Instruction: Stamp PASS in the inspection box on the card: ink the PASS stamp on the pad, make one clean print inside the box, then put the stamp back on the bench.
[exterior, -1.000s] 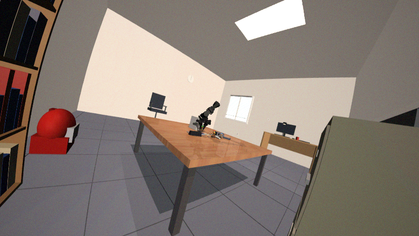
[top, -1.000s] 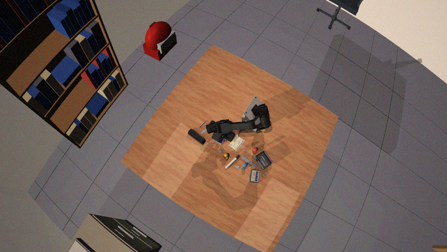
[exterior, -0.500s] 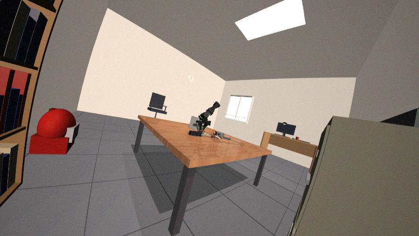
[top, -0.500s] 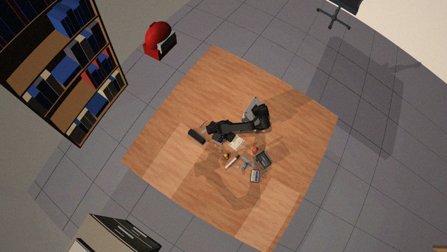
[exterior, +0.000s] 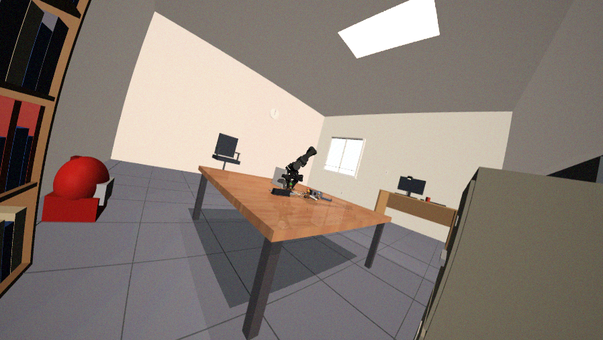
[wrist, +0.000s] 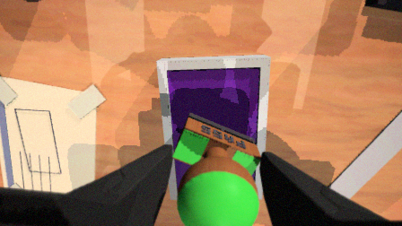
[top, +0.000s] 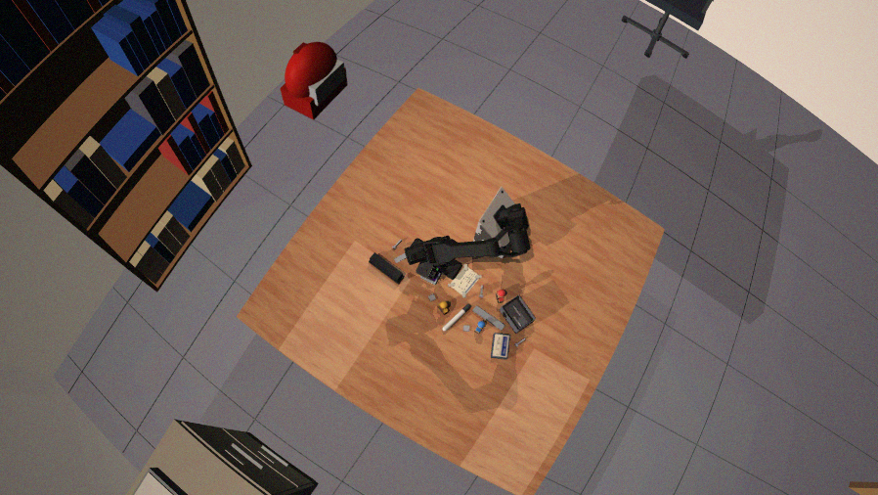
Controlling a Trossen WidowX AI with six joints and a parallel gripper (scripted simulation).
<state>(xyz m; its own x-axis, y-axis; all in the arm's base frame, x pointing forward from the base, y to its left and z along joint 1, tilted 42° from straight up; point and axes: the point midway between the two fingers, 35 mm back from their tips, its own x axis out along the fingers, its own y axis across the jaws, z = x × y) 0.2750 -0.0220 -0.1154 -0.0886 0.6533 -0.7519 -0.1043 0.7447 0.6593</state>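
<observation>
The purple ink pad is 30 mm below my gripper tip. From my gripper tip the other things lie so: ruler (10 mm behind, 100 mm to the right, 40 mm below); then cream card (40 mm behind, 110 mm to the left, 40 mm below); then yellow stamp (100 mm ahead, 120 mm to the left, 20 mm below).
</observation>
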